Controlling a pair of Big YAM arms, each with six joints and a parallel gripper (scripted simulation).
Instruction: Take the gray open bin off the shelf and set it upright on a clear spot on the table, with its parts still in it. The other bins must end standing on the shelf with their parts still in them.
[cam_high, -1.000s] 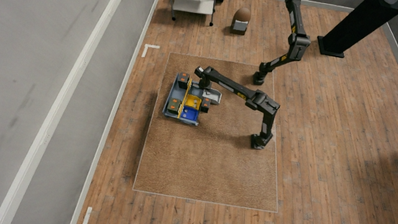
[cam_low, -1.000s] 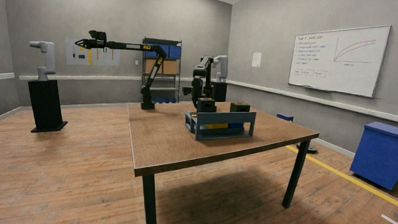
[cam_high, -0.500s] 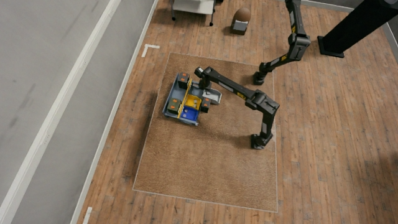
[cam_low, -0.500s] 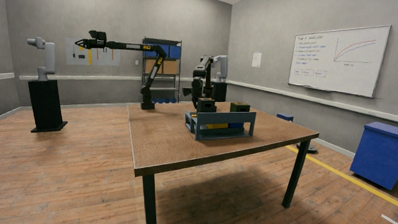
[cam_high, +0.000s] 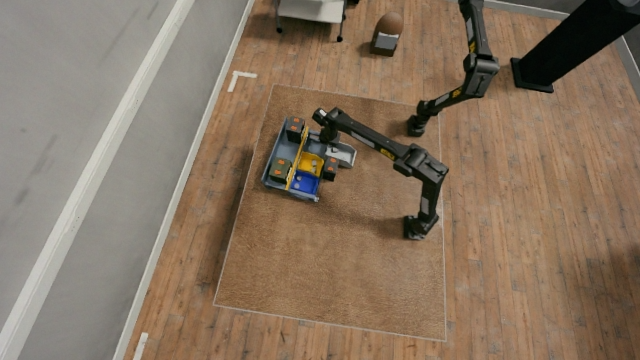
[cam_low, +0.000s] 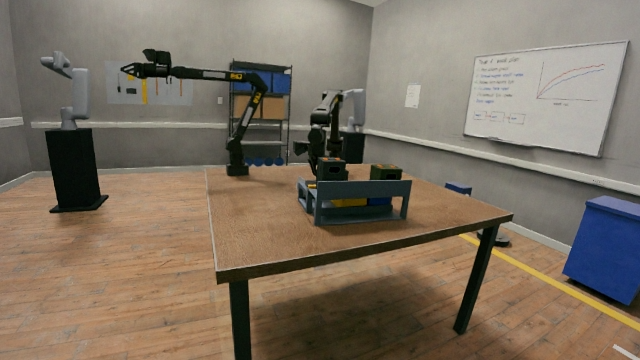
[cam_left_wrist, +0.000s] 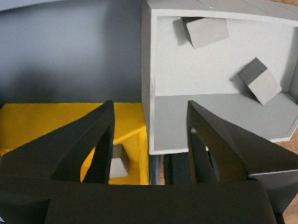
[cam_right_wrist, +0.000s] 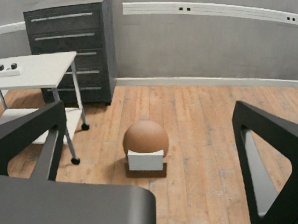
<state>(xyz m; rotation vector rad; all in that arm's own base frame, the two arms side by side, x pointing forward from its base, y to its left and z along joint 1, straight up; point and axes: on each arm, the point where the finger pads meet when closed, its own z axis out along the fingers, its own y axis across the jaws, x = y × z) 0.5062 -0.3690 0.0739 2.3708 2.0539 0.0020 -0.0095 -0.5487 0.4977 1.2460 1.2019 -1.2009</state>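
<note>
Right now the gray open bin is 8 cm behind my left hand, 7 cm below it and 1 cm to the left of it. Also, from my left hand: blue-gray shelf (13 cm ahead, 10 cm to the left, 5 cm below); then yellow bin (10 cm to the left, 10 cm ahead, 7 cm below); then blue bin (21 cm to the left, 11 cm ahead, 7 cm below).
</note>
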